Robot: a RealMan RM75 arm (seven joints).
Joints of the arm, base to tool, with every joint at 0 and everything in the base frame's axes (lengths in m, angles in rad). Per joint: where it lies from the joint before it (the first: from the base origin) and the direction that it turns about. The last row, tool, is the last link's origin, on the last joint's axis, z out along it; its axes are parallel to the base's.
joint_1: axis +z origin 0 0 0.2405
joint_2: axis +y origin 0 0 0
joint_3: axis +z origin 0 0 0.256
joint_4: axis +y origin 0 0 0
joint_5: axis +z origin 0 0 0.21
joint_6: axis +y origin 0 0 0
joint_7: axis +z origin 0 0 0.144
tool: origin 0 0 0
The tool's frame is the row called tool.
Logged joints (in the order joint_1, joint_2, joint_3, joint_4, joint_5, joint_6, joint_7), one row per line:
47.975, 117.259, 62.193, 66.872, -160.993, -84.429, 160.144
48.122, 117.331, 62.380, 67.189, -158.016, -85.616, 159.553
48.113, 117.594, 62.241, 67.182, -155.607, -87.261, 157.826
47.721, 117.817, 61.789, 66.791, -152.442, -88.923, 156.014
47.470, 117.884, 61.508, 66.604, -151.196, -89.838, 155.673
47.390, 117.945, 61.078, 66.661, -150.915, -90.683, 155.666
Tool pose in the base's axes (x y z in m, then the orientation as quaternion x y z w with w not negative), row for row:
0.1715, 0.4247, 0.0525, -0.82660, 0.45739, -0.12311, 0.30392
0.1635, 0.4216, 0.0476, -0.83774, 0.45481, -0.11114, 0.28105
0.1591, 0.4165, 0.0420, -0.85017, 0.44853, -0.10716, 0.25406
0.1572, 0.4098, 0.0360, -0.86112, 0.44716, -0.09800, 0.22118
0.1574, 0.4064, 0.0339, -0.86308, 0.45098, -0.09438, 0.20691
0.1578, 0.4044, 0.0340, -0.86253, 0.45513, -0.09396, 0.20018
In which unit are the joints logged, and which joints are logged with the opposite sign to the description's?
The joints are logged in degrees. Opposite sign: joint_3, joint_4.
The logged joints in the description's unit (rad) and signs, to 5 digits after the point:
0.83732, 2.04656, -1.08547, -1.16714, -2.80986, -1.47356, 2.79504
0.83989, 2.04781, -1.08874, -1.17267, -2.75790, -1.49428, 2.78473
0.83973, 2.05240, -1.08631, -1.17255, -2.71585, -1.52299, 2.75458
0.83289, 2.05629, -1.07842, -1.16572, -2.66061, -1.55200, 2.72296
0.82851, 2.05746, -1.07352, -1.16246, -2.63887, -1.56797, 2.71701
0.82711, 2.05853, -1.06601, -1.16345, -2.63396, -1.58272, 2.71688

